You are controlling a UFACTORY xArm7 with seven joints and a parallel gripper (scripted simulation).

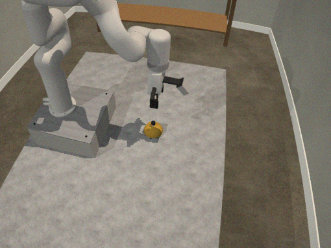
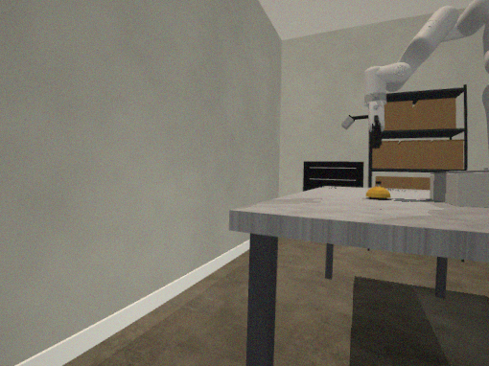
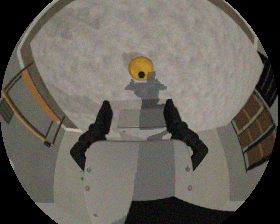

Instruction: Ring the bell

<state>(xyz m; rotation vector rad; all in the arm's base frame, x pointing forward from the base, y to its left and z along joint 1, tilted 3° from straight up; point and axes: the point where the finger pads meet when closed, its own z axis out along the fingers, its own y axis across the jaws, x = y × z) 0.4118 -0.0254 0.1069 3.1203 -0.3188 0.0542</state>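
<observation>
My hand is 15 cm above the small dark button, 1 cm to the left of it and 1 cm past it. Round my hand: yellow dome bell: 16 cm below, 1 cm to the right, 1 cm behind.
</observation>
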